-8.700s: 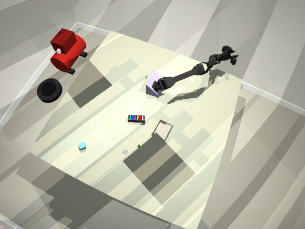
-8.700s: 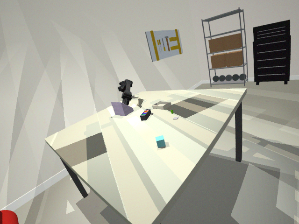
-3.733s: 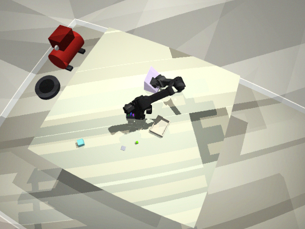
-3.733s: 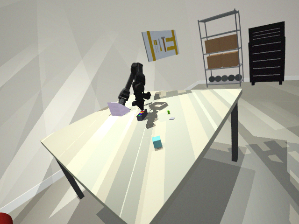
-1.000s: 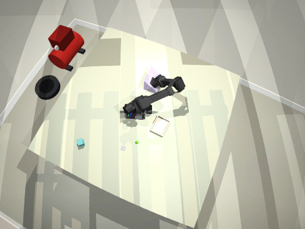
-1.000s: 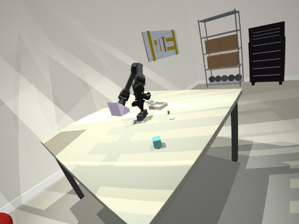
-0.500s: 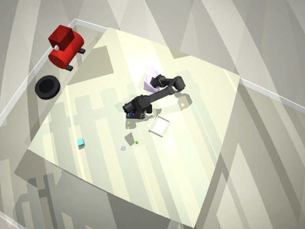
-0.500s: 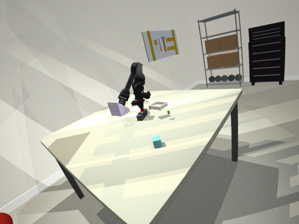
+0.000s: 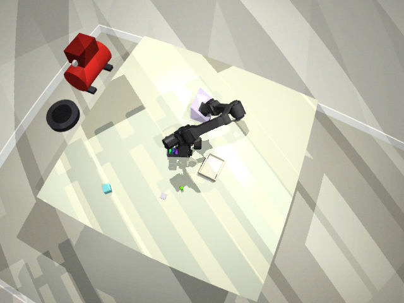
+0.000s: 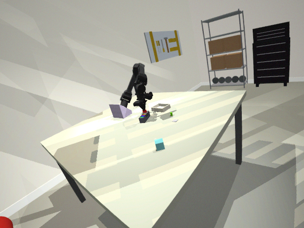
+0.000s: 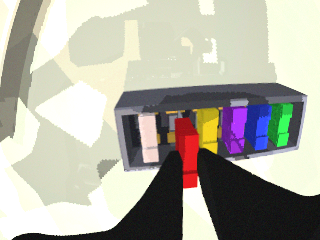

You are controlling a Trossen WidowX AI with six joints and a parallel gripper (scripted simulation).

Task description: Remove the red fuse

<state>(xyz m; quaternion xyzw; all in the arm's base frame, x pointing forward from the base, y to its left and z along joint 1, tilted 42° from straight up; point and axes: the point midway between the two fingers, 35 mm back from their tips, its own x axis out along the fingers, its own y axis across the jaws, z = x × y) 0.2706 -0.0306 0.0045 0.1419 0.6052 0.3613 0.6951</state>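
Now: the yellow fuse 4 cm below my gripper tip, 2 cm to the right of it and 1 cm ahead of it. Also, from my gripper tip: purple fuse: 4 cm below, 3 cm to the right, 1 cm ahead; red fuse: 1 cm below; white fuse: 4 cm below, 2 cm to the left, 1 cm behind.
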